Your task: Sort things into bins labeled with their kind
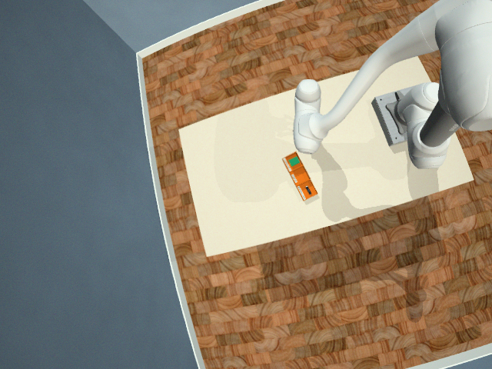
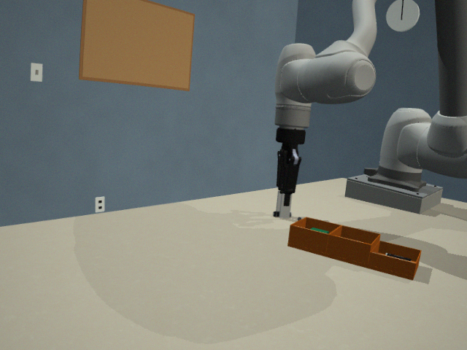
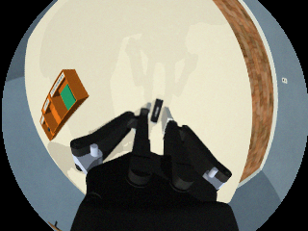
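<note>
The black piece lies 3 cm below my hand. From my hand the other things lie so: green flat thing 13 cm ahead, 16 cm to the left, 1 cm below; then tiny pale thing 6 cm to the left, 3 cm below; then white thing 13 cm ahead, 16 cm to the left, 2 cm below.
</note>
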